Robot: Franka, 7 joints.
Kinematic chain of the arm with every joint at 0, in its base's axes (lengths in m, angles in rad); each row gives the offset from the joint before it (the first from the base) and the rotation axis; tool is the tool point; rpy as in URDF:
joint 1: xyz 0 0 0.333 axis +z
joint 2: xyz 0 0 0 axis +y
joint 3: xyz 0 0 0.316 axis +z
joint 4: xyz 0.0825 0 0 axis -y
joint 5: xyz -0.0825 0 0.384 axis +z
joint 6: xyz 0 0 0 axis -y
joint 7: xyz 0.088 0 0 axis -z
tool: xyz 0 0 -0.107 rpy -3.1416 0 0
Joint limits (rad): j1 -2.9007..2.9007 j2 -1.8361..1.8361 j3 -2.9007..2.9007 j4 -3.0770..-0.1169 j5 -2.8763..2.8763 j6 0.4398..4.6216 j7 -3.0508..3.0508
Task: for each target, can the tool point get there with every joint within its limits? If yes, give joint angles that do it. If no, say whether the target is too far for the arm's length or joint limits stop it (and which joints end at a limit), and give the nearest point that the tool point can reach.
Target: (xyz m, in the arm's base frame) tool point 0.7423 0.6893 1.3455
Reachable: no: too far | nearest point 0.4446 0.4129 0.9395 | short by 0.574 m
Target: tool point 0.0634 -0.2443 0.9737
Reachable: yes | joints -0.4545 0.6877 -2.1952 -0.7137 -0.9875 0.7747 -2.1863
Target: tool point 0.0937 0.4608 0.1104
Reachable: yes | joints 1.7581 0.7558 -0.1202 -2.0867 1.8833 3.6026 -0.7748
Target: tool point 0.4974 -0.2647 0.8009
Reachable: yes | joints -0.9502 0.9199 1.8062 -1.0032 -0.0467 4.2913 0.3990
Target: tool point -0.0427 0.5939 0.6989
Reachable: yes | joints 0.0851 -0.3568 1.3660 -1.6818 -1.5600 2.3715 -2.3935
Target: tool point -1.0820 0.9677 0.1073
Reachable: no: too far | nearest point -0.6319 0.5651 0.2012 | short by 0.611 m
